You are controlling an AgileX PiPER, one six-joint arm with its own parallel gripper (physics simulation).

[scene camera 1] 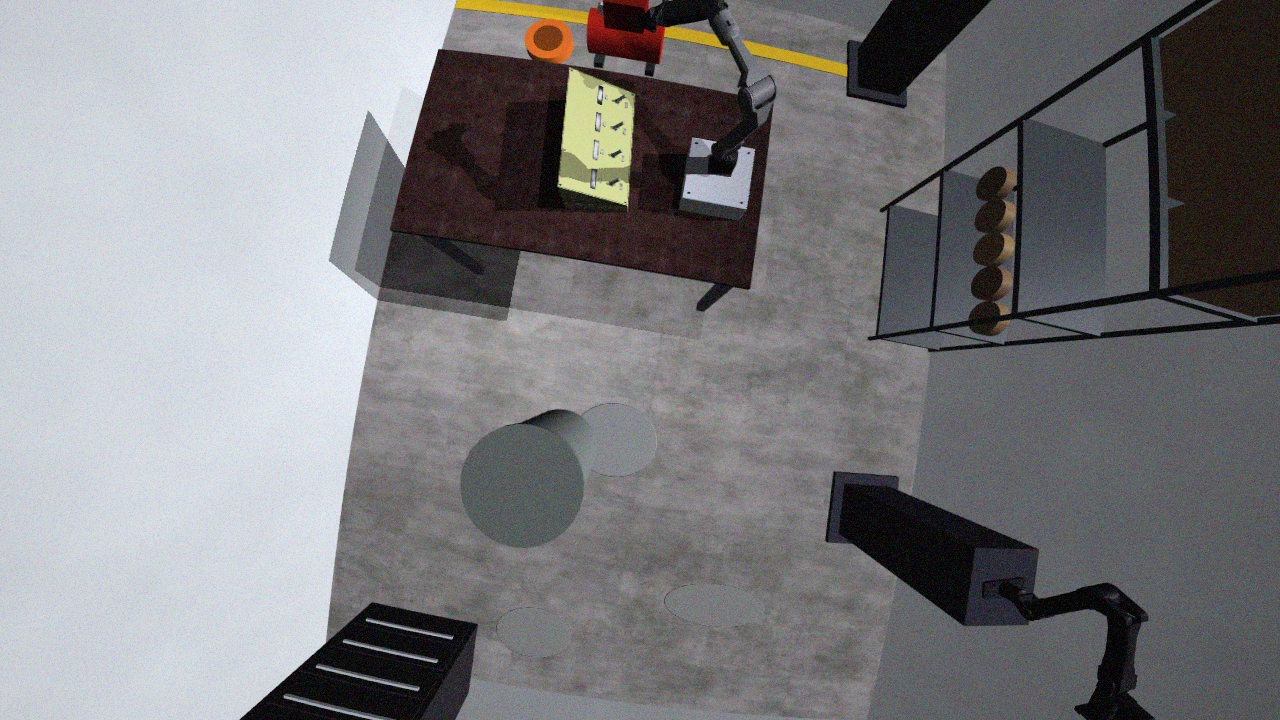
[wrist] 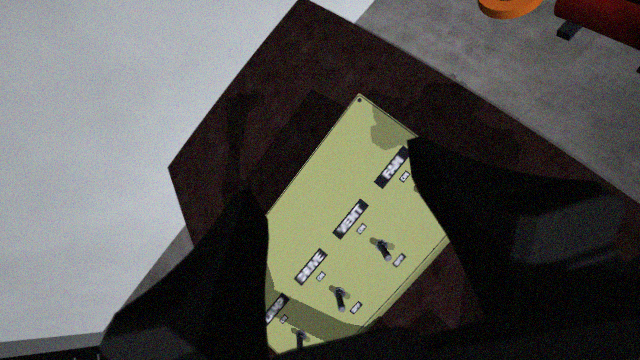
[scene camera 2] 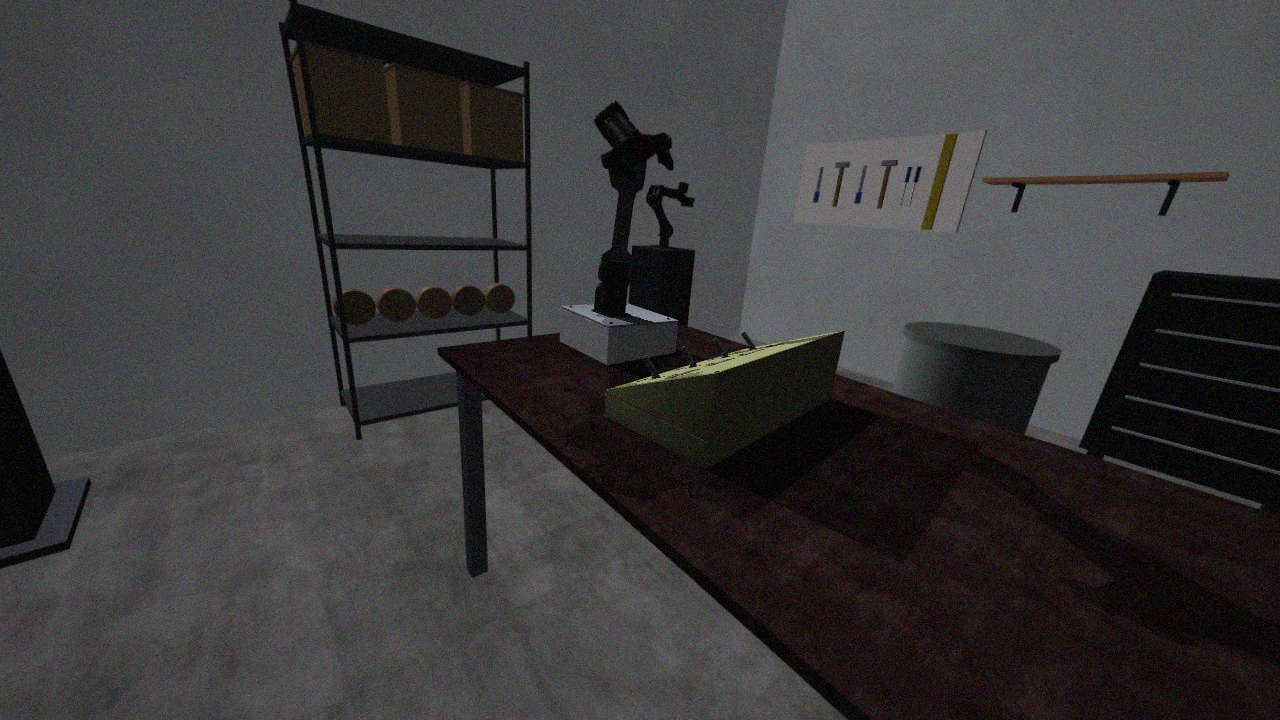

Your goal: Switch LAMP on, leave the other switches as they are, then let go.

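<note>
The pale yellow-green switch panel [scene camera 1: 581, 134] [scene camera 2: 760, 394] [wrist: 320, 200] stands sloped on the dark table. In the wrist view, the VENT lever [wrist: 384, 250] and DRIVE lever [wrist: 340, 299] lean toward their OFF labels. The FAN label [wrist: 392, 167] shows, but its lever is hidden behind a finger. Past DRIVE, the end switch's label [wrist: 276, 309] is partly covered and unreadable; by its place it is LAMP. Its lever [wrist: 300, 339] [scene camera 1: 617, 184] leans like its neighbours, and its OFF label is hidden. My gripper [wrist: 332, 182] [scene camera 1: 651, 17] is open and empty, high above the panel, touching no lever.
The arm's white base box [scene camera 1: 716, 192] [scene camera 2: 640, 340] stands on the table [scene camera 1: 465, 210] [scene camera 2: 895, 573] beside the panel. A red tank [scene camera 1: 617, 40] and an orange ring-shaped object [scene camera 1: 534, 42] are beyond the far table edge. A shelf rack [scene camera 1: 1018, 214] stands away from the table.
</note>
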